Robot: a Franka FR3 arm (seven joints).
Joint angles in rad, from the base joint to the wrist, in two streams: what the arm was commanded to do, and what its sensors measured. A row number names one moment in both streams.
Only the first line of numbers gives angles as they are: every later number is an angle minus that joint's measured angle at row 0.
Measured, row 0:
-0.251 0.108 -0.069 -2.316 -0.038 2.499 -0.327
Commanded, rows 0 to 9:
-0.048 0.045 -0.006 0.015 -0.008 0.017 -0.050
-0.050 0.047 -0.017 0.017 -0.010 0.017 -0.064
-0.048 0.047 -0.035 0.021 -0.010 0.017 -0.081
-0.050 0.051 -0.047 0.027 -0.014 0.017 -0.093
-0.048 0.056 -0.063 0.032 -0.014 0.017 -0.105
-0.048 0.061 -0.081 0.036 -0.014 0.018 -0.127
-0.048 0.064 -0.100 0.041 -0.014 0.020 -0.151
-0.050 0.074 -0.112 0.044 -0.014 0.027 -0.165
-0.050 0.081 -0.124 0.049 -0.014 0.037 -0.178
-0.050 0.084 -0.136 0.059 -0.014 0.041 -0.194
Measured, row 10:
-0.034 0.031 -0.107 0.032 -0.002 0.014 -0.147
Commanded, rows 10 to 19:
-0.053 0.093 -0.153 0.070 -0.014 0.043 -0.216
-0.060 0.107 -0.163 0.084 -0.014 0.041 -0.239
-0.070 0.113 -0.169 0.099 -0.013 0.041 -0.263
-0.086 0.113 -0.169 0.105 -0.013 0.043 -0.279
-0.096 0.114 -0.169 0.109 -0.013 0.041 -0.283
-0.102 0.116 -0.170 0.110 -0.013 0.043 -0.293
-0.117 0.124 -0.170 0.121 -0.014 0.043 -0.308
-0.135 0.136 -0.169 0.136 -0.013 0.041 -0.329
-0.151 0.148 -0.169 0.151 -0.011 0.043 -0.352
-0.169 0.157 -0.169 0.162 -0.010 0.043 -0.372
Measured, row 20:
-0.114 0.098 -0.174 0.112 -0.003 0.032 -0.312
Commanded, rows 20 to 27:
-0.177 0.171 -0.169 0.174 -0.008 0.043 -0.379
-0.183 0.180 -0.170 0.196 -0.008 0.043 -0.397
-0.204 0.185 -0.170 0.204 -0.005 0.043 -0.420
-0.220 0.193 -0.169 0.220 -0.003 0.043 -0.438
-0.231 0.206 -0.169 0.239 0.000 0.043 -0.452
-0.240 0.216 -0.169 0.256 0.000 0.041 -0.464
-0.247 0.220 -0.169 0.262 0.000 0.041 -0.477
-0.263 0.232 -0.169 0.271 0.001 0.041 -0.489
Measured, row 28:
-0.222 0.176 -0.177 0.218 -0.003 0.037 -0.444
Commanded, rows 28 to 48:
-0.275 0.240 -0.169 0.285 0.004 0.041 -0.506
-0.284 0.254 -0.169 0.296 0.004 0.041 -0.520
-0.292 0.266 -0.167 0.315 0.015 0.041 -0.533
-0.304 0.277 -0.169 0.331 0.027 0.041 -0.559
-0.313 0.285 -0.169 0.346 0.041 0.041 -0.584
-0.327 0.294 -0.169 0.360 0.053 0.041 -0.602
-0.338 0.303 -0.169 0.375 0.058 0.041 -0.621
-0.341 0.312 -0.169 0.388 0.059 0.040 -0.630
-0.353 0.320 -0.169 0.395 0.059 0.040 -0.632
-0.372 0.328 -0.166 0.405 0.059 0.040 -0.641
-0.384 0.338 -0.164 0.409 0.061 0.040 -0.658
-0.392 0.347 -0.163 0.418 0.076 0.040 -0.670
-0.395 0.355 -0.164 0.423 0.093 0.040 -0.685
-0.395 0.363 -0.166 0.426 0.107 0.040 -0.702
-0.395 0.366 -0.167 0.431 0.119 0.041 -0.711
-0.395 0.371 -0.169 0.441 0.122 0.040 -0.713
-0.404 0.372 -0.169 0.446 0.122 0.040 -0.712
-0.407 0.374 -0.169 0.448 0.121 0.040 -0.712
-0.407 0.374 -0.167 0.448 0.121 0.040 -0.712
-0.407 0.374 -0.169 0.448 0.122 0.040 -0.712
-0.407 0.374 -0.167 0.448 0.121 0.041 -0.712
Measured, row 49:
-0.385 0.328 -0.178 0.415 0.095 0.038 -0.682
